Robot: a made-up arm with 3 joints.
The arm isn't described. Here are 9 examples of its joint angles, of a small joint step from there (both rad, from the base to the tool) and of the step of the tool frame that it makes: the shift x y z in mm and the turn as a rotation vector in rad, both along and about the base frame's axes.
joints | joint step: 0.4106 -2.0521 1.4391 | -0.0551 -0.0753 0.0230
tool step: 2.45 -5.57 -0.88 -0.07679 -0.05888 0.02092
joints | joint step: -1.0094 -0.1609 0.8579 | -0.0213 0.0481 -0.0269
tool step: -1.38 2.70 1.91 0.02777 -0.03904 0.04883
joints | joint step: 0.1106 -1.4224 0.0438 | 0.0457 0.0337 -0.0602
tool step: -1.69 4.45 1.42 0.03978 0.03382 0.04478
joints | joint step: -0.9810 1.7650 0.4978 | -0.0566 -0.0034 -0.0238
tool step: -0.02 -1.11 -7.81 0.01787 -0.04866 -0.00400
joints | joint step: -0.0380 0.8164 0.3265 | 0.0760 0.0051 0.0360
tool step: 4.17 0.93 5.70 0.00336 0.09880 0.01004
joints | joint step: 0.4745 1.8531 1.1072 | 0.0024 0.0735 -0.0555
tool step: 1.65 -6.41 1.16 0.04333 0.01295 -0.08105
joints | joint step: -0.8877 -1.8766 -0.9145 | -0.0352 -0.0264 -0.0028
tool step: 1.44 -1.79 2.50 -0.01769 -0.03799 -0.01116
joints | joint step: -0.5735 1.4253 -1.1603 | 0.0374 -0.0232 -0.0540
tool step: 3.92 1.00 2.66 0.00781 0.02790 -0.06549
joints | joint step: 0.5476 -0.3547 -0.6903 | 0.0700 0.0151 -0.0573
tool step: 1.73 2.22 4.87 0.01535 0.01263 -0.00412
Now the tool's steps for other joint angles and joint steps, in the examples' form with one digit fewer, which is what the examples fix.
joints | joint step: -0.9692 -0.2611 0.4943 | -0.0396 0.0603 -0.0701
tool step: 0.4 4.6 3.8 0.0339 -0.0971 0.0721
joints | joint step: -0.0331 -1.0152 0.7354 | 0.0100 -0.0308 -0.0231
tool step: -0.1 -3.6 0.6 -0.0315 -0.0023 0.0168
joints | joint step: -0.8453 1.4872 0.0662 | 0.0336 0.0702 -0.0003
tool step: -0.8 -5.8 7.9 0.0469 0.0434 0.0432
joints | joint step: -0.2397 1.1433 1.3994 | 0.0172 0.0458 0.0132
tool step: 0.7 -3.3 5.4 0.0412 0.0241 0.0184
